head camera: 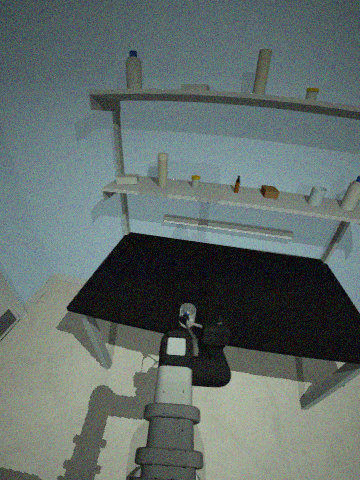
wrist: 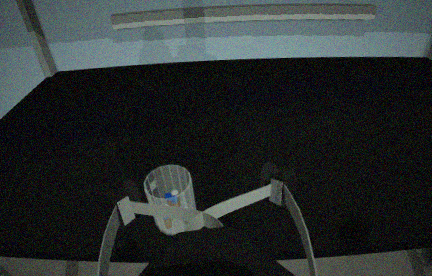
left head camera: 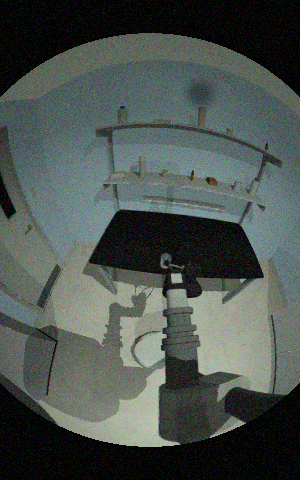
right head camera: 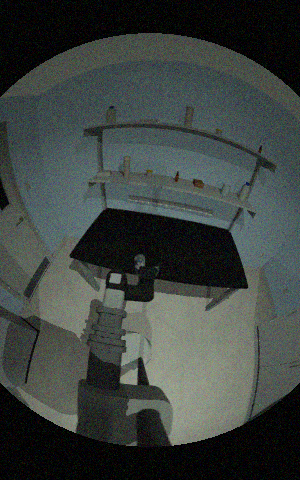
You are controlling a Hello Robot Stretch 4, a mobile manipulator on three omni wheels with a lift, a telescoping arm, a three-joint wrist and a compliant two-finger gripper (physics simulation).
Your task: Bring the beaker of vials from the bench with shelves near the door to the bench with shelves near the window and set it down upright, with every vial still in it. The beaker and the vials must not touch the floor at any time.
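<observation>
A clear beaker [head camera: 189,309] [left head camera: 165,258] [right head camera: 139,259] [wrist: 171,182] stands upright near the front edge of the black bench top [head camera: 240,285] [left head camera: 150,235] [right head camera: 180,240] [wrist: 300,115]. Vials with blue and white caps [wrist: 170,196] show inside it in the wrist view; their exact number is unclear. My gripper [head camera: 202,321] [left head camera: 177,264] [right head camera: 148,269] [wrist: 200,186] is open over the front part of the bench. In the wrist view the beaker is close to the left fingertip, and the left finger's strip crosses in front of it. Contact cannot be told. The right fingertip is well apart from it.
Above the bench, a lower shelf [head camera: 225,198] and an upper shelf [head camera: 225,98] hold bottles, jars and boxes. A rail [head camera: 227,227] is on the wall below them. Bench legs [head camera: 97,345] [head camera: 327,387] stand at both sides. A door [left head camera: 30,245] is at the left.
</observation>
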